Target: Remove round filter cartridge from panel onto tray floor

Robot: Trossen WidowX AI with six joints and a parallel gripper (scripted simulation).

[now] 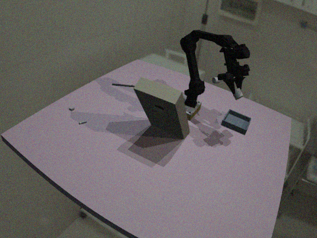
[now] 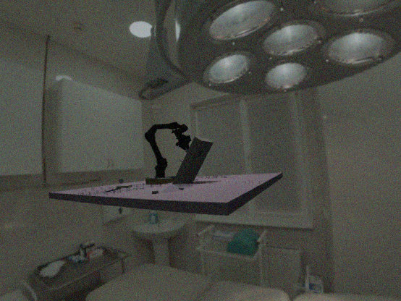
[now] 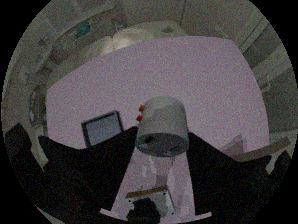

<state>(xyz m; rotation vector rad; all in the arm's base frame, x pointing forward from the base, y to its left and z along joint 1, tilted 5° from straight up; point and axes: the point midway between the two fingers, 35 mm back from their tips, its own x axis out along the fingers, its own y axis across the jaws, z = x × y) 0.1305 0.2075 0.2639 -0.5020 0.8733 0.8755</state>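
The dark tray is 17 cm behind my gripper tip, 6 cm to the left of it and 25 cm below it. Also, from my gripper tip: round filter cartridge: right at my gripper tip; then service panel: 16 cm ahead, 29 cm to the right, 11 cm below.
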